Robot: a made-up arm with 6 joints.
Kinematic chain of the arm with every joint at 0, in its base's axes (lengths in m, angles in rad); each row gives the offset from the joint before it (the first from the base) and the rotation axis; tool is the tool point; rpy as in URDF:
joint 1: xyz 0 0 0.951 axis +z
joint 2: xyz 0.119 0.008 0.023 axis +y
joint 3: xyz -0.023 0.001 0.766 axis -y
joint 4: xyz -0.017 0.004 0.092 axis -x
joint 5: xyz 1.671 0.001 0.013 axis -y
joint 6: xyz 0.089 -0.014 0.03 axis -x
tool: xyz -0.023 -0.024 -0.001 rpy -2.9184 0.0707 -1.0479
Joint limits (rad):
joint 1: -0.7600..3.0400
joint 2: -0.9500..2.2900
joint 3: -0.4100..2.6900
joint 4: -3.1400..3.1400
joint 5: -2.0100..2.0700
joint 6: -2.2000..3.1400
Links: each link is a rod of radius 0.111 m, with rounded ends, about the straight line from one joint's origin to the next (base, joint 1, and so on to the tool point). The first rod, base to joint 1, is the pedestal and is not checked.
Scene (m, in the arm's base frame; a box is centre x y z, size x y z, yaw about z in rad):
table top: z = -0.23
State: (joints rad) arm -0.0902 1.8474 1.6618 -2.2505 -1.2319 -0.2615
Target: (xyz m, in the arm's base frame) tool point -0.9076 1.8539 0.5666
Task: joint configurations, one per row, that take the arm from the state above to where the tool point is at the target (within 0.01 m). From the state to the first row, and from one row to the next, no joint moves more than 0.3 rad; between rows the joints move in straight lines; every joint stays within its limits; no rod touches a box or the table.
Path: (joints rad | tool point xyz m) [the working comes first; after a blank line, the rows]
Joints at the target: 1.9901 0.8256 0.1767 -2.1849 -1.4534 -0.3269
Straight joint move there: clear.

1: 0.2070 1.7014 1.4496 -2.2411 -1.2635 -0.2708 | 2.4776 0.5908 0.5624
2: 0.5042 1.5555 1.2375 -2.2318 -1.2952 -0.2802 | 2.1740 1.2795 0.5657
3: 0.8013 1.4095 1.0253 -2.2224 -1.3268 -0.2895 | 1.6702 1.8262 0.5704
4: 1.0985 1.2635 0.8132 -2.2130 -1.3585 -0.2989 | 1.0292 2.1726 0.5748
5: 1.3957 1.1175 0.6010 -2.2036 -1.3901 -0.3082 | 0.3308 2.2874 0.5766
6: 1.6929 0.9716 0.3889 -2.1943 -1.4218 -0.3176 | -0.3405 2.1708 0.5744
7: 1.9901 0.8256 0.1767 -2.1849 -1.4534 -0.3269 | -0.9077 1.8538 0.5665

